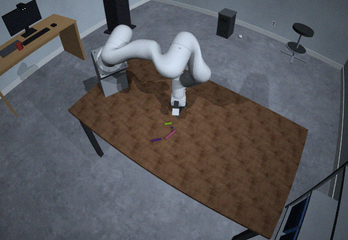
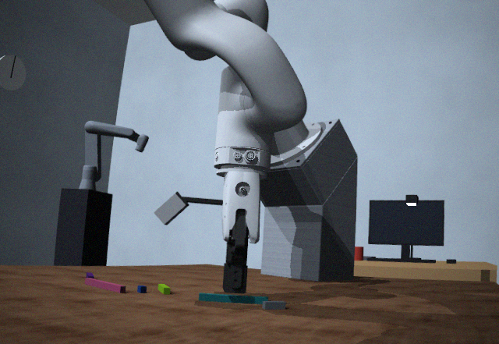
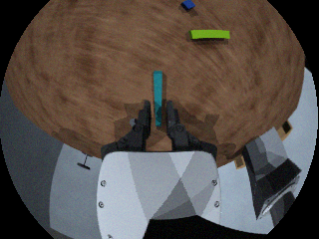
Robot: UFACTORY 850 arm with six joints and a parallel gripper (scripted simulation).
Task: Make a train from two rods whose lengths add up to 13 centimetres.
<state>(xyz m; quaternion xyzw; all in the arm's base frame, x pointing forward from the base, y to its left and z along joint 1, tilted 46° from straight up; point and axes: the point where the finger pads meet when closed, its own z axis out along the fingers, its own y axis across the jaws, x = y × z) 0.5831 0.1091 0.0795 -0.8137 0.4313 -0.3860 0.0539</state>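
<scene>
Now: hand 30 mm above the turquoise rod. Also, from my hand: grey rod 70 mm to the left, 30 mm below, 20 mm ahead; then blue rod 140 mm to the right, 30 mm below, 30 mm ahead; then lime rod 120 mm to the right, 30 mm below, 10 mm behind.
</scene>
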